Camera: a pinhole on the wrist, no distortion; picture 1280 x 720 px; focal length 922.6 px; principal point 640.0 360.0 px. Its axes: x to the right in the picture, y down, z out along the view. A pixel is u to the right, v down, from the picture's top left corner.
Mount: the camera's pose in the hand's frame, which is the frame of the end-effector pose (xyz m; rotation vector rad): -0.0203 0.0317 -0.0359 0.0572 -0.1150 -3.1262
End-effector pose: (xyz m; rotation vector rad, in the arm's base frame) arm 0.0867 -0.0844 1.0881 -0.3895 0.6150 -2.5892
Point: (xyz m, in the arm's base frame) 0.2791 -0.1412 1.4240
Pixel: 748.6 604.6
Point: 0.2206 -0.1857 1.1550
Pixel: 777.8 98.3
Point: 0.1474 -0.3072 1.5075
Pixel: 333.4 495.7
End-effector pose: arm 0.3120 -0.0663 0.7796 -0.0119 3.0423 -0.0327
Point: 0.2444 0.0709 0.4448
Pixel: 298.8 143.2
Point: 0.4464 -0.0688 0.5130
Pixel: 863.1 510.7
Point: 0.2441 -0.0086 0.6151
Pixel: 99.8 288.6
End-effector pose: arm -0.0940 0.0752 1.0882 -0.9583 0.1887 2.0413
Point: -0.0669 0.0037 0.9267
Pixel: behind the camera
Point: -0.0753 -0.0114 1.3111
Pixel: outside the picture
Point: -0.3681 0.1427 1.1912
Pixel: 332.3 83.8
